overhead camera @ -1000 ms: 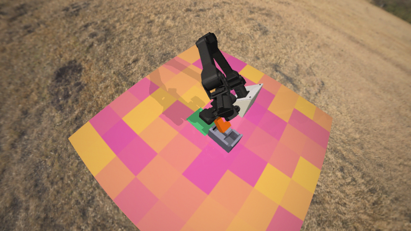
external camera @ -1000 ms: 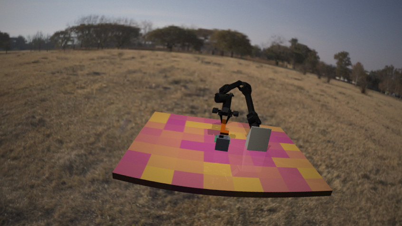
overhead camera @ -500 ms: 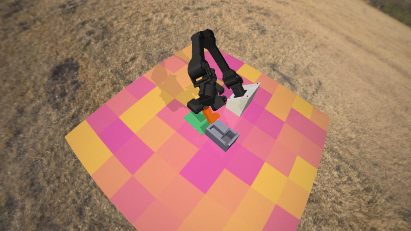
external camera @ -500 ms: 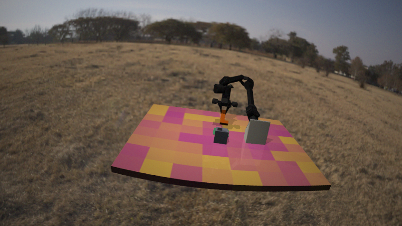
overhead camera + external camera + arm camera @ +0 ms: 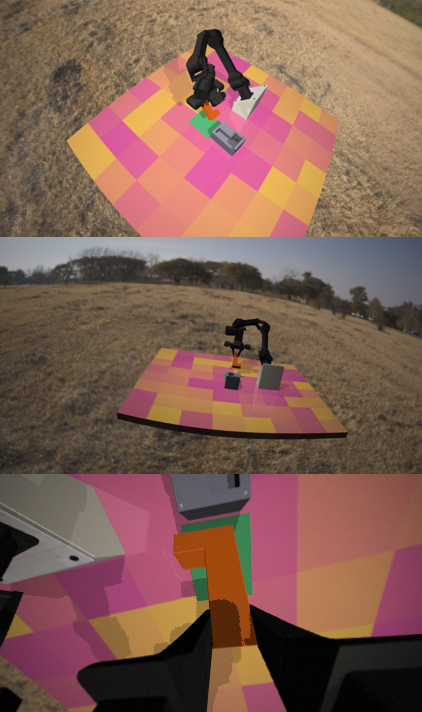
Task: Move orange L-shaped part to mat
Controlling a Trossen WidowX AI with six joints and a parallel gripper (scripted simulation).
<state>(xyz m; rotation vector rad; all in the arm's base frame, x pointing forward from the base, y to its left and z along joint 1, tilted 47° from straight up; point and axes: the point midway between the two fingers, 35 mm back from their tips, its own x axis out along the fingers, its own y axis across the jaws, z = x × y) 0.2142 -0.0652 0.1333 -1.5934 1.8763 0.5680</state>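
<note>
My gripper tip is 16 cm above the green mat and 2 cm to the right of it. Round my gripper tip: orange L-shaped part: 3 cm to the left, 3 cm below, 1 cm behind.
</note>
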